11 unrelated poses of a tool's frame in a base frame.
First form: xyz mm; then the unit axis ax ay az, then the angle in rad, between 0 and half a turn.
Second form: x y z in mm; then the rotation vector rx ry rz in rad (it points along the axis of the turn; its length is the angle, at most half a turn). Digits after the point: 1 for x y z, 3 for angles.
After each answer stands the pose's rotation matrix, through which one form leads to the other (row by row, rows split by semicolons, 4 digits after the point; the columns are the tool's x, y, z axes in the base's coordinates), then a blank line. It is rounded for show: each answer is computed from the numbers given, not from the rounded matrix.
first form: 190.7 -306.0 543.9 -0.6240 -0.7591 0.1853 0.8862
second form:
190.7 -306.0 543.9 -0.553 -0.673 0.164
0.7755 0.0306 -0.6306; 0.3177 0.8442 0.4317; 0.5456 -0.5351 0.6450

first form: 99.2 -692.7 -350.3 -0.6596 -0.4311 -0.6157 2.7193
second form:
99.2 -692.7 -350.3 -1.794 -1.172 -1.674
-0.0802 0.7961 0.5999; 0.2914 -0.5568 0.7779; 0.9532 0.2372 -0.1873

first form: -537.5 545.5 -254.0 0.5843 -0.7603 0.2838 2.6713
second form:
-537.5 545.5 -254.0 1.561 -2.031 0.758
-0.2457 -0.9689 -0.0309; -0.7117 0.2019 -0.6729; 0.6582 -0.1433 -0.7391

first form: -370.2 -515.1 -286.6 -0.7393 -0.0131 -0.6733 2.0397
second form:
-370.2 -515.1 -286.6 -1.508 -0.027 -1.373
0.3416 0.6147 0.7110; -0.5865 -0.4517 0.6723; 0.7344 -0.6467 0.2062

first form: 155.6 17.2 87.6 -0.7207 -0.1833 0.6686 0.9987
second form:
155.6 17.2 87.6 -0.720 -0.183 0.668
0.7796 -0.5015 -0.3751; 0.6227 0.5568 0.5497; -0.0669 -0.6621 0.7464

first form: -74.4 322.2 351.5 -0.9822 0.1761 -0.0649 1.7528
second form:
-74.4 322.2 351.5 -1.722 0.309 -0.114
0.9584 -0.1405 0.2485; -0.2681 -0.1444 0.9525; -0.0979 -0.9795 -0.1760

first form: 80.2 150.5 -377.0 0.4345 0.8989 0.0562 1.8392
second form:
80.2 150.5 -377.0 0.799 1.653 0.103
-0.0263 0.4400 0.8976; 0.5484 0.7571 -0.3550; -0.8358 0.4829 -0.2612

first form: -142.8 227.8 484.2 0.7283 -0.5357 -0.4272 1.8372
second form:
-142.8 227.8 484.2 1.338 -0.984 -0.785
0.4069 -0.0808 -0.9099; -0.9051 0.0993 -0.4135; 0.1237 0.9918 -0.0327

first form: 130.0 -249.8 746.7 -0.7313 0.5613 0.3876 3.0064
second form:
130.0 -249.8 746.7 -2.198 1.687 1.165
0.0737 -0.8694 -0.4886; -0.7649 -0.3637 0.5317; -0.6399 0.3345 -0.6918

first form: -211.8 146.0 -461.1 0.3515 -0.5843 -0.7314 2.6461
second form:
-211.8 146.0 -461.1 0.930 -1.546 -1.935
-0.6475 -0.0383 -0.7611; -0.7339 -0.2379 0.6363; -0.2055 0.9705 0.1259

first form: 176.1 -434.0 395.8 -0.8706 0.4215 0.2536 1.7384
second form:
176.1 -434.0 395.8 -1.514 0.733 0.441
0.7176 -0.6783 0.1580; -0.1782 0.0405 0.9832; -0.6732 -0.7337 -0.0918

